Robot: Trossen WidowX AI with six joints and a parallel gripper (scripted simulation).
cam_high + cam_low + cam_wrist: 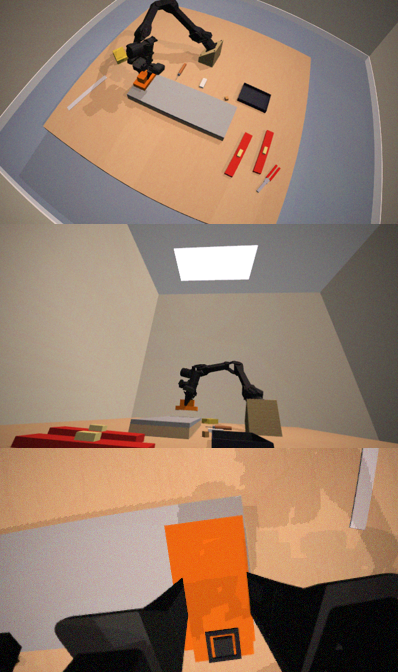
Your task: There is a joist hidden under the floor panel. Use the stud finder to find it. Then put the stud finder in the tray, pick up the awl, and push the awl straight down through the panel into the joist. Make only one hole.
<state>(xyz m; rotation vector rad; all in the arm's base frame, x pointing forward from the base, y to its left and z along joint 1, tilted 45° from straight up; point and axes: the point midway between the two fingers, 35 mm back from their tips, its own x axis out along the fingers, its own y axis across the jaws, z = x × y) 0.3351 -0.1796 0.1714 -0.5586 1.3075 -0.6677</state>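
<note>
Now: gripper tip 4 cm past the square indicator, 1 cm to the right of it and 3 cm below it. The rest, counted from my gripper tip: white block: 14 cm behind, 27 cm to the left, 9 cm below; then orange stud finder: 2 cm behind, 2 cm above; then awl: 16 cm behind, 13 cm to the left, 9 cm below.
</note>
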